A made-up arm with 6 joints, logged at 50 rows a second.
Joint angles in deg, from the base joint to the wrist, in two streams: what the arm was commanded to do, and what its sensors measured. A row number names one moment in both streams.
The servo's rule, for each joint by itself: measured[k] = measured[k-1] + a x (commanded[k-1-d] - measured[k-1]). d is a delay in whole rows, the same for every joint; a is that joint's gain. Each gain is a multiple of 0.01, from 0.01 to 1. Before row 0 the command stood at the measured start. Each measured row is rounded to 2 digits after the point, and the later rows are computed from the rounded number. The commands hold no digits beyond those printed.
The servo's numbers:
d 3
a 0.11 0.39 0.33 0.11 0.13 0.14
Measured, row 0: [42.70 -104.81 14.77 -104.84 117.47 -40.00]
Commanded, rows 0 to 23: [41.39 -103.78 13.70 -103.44 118.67 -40.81]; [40.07 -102.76 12.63 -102.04 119.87 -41.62]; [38.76 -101.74 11.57 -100.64 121.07 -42.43]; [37.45 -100.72 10.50 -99.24 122.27 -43.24]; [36.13 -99.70 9.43 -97.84 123.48 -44.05]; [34.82 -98.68 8.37 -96.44 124.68 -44.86]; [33.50 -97.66 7.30 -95.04 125.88 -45.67]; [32.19 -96.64 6.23 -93.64 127.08 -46.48]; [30.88 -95.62 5.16 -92.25 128.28 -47.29]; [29.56 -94.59 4.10 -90.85 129.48 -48.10]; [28.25 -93.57 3.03 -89.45 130.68 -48.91]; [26.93 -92.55 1.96 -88.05 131.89 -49.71]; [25.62 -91.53 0.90 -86.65 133.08 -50.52]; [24.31 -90.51 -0.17 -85.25 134.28 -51.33]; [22.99 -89.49 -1.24 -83.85 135.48 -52.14]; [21.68 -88.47 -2.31 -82.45 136.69 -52.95]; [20.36 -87.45 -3.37 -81.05 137.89 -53.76]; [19.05 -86.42 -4.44 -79.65 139.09 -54.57]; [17.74 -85.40 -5.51 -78.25 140.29 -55.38]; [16.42 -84.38 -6.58 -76.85 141.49 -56.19]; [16.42 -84.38 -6.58 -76.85 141.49 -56.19]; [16.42 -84.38 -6.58 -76.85 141.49 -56.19]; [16.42 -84.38 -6.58 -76.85 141.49 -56.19]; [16.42 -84.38 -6.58 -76.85 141.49 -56.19]
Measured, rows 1 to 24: [42.70 -104.81 14.77 -104.84 117.47 -40.00]; [42.70 -104.81 14.77 -104.84 117.47 -40.00]; [42.70 -104.81 14.77 -104.84 117.47 -40.00]; [42.56 -104.41 14.42 -104.69 117.63 -40.11]; [42.29 -103.77 13.83 -104.40 117.92 -40.32]; [41.90 -102.98 13.08 -103.99 118.33 -40.62]; [41.41 -102.10 12.23 -103.47 118.84 -40.99]; [40.83 -101.16 11.31 -102.85 119.44 -41.42]; [40.17 -100.19 10.34 -102.14 120.12 -41.90]; [39.44 -99.20 9.34 -101.36 120.87 -42.43]; [38.64 -98.20 8.31 -100.51 121.68 -43.00]; [37.79 -97.19 7.27 -99.60 122.54 -43.60]; [36.88 -96.18 6.22 -98.64 123.44 -44.23]; [35.93 -95.16 5.17 -97.63 124.38 -44.89]; [34.94 -94.14 4.11 -96.58 125.36 -45.56]; [33.91 -93.12 3.05 -95.49 126.36 -46.25]; [32.85 -92.10 1.99 -94.36 127.39 -46.96]; [31.77 -91.08 0.92 -93.20 128.44 -47.69]; [30.66 -90.06 -0.15 -92.02 129.51 -48.43]; [29.53 -89.04 -1.21 -90.81 130.60 -49.18]; [28.38 -88.02 -2.28 -89.58 131.70 -49.93]; [27.21 -87.00 -3.35 -88.33 132.82 -50.69]; [26.02 -85.98 -4.42 -87.07 133.95 -51.46]; [24.96 -85.36 -5.13 -85.95 134.93 -52.12]
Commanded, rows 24 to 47: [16.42 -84.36 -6.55 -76.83 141.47 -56.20]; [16.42 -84.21 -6.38 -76.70 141.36 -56.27]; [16.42 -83.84 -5.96 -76.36 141.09 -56.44]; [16.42 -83.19 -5.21 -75.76 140.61 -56.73]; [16.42 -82.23 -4.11 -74.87 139.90 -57.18]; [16.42 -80.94 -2.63 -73.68 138.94 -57.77]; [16.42 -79.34 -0.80 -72.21 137.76 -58.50]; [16.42 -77.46 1.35 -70.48 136.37 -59.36]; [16.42 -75.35 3.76 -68.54 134.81 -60.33]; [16.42 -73.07 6.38 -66.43 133.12 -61.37]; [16.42 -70.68 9.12 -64.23 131.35 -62.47]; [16.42 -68.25 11.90 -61.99 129.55 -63.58]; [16.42 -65.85 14.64 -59.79 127.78 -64.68]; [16.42 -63.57 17.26 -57.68 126.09 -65.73]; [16.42 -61.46 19.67 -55.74 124.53 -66.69]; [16.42 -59.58 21.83 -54.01 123.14 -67.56]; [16.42 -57.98 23.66 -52.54 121.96 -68.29]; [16.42 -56.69 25.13 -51.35 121.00 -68.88]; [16.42 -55.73 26.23 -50.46 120.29 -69.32]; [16.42 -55.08 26.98 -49.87 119.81 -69.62]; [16.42 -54.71 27.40 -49.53 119.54 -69.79]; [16.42 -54.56 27.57 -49.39 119.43 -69.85]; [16.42 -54.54 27.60 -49.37 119.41 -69.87]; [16.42 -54.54 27.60 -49.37 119.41 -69.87]
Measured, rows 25 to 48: [24.02 -84.98 -5.61 -84.95 135.78 -52.69]; [23.18 -84.75 -5.93 -84.06 136.52 -53.18]; [22.44 -84.61 -6.14 -83.27 137.17 -53.60]; [21.78 -84.51 -6.28 -82.56 137.73 -53.96]; [21.19 -84.39 -6.31 -81.92 138.20 -54.28]; [20.67 -84.18 -6.19 -81.31 138.58 -54.58]; [20.20 -83.79 -5.87 -80.70 138.84 -54.88]; [19.78 -83.18 -5.29 -80.06 138.98 -55.20]; [19.41 -82.31 -4.41 -79.36 138.97 -55.56]; [19.08 -81.15 -3.22 -78.57 138.81 -55.97]; [18.79 -79.71 -1.71 -77.68 138.49 -56.44]; [18.53 -78.01 0.10 -76.67 138.01 -56.98]; [18.30 -76.08 2.17 -75.54 137.37 -57.59]; [18.09 -73.97 4.46 -74.30 136.59 -58.27]; [17.91 -71.74 6.92 -72.95 135.67 -59.01]; [17.75 -69.44 9.47 -71.50 134.64 -59.80]; [17.60 -67.15 12.04 -69.98 133.53 -60.63]; [17.47 -64.93 14.56 -68.41 132.36 -61.48]; [17.35 -62.84 16.96 -66.83 131.16 -62.33]; [17.25 -60.94 19.17 -65.26 129.96 -63.16]; [17.16 -59.28 21.14 -63.73 128.80 -63.96]; [17.08 -57.90 22.82 -62.27 127.69 -64.71]; [17.01 -56.80 24.19 -60.91 126.67 -65.40]; [16.95 -55.98 25.25 -59.66 125.74 -66.01]
